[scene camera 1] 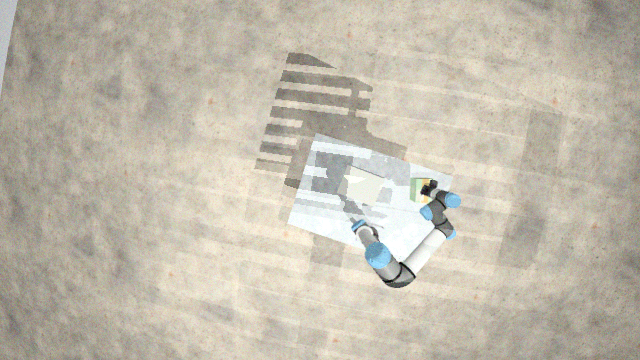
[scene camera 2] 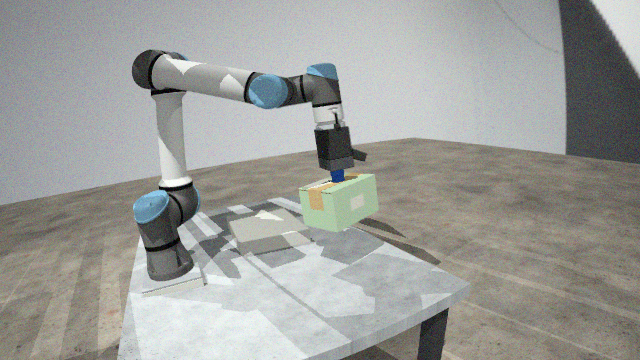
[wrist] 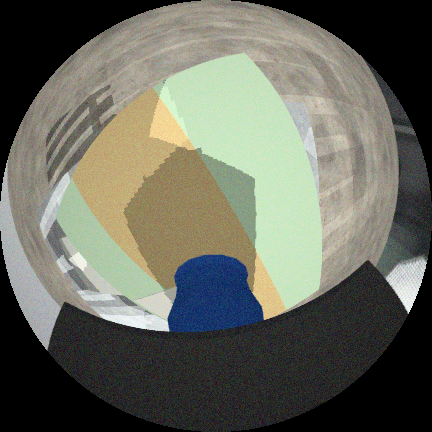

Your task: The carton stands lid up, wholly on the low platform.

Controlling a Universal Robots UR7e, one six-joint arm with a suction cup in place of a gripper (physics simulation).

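Places are measured from the arm's base along level axes (x ahead, y left, z up), in millimetres.
Pixels of known places: hand at its tool point: (scene camera 2: 339, 185) (wrist: 209, 262); arm's base at its link origin: (scene camera 2: 171, 269).
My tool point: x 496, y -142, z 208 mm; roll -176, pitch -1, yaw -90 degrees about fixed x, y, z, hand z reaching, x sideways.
For each thing: its top centre in the pictures, then the offset to it from my tool point. Level surfaces: height alone.
- pale green carton at its top centre: (wrist: 219, 290) (scene camera 2: 338, 178) (scene camera 1: 425, 190) dx -2, dy -3, dz +19 mm
- low platform at its top centre: (wrist: 94, 267) (scene camera 2: 263, 222) (scene camera 1: 360, 185) dx -146, dy +375, dz -184 mm
- grey-white table at its surface level: dz -232 mm
The pale green carton (scene camera 1: 415, 190) (scene camera 2: 356, 202) (wrist: 285, 200) with orange tape hangs in the air above the table's far right part in the second scene view, lid up and roughly level. The suction gripper (scene camera 1: 427, 190) (scene camera 2: 338, 176) (wrist: 215, 295) has its blue cup on the taped lid and holds the carton. In the first scene view the arm covers part of the lid. The low platform (scene camera 1: 364, 187) (scene camera 2: 267, 227), a flat beige block, lies on the table to the left of the carton in both scene views. The carton is apart from it.
The grey-white table (scene camera 1: 400, 235) (scene camera 2: 310, 295) carries the platform and the arm's base (scene camera 2: 170, 262), at the left in the second scene view. The upper arm and forearm (scene camera 1: 425, 250) (scene camera 2: 210, 80) reach over to the carton. Striped shadows cross the table and floor.
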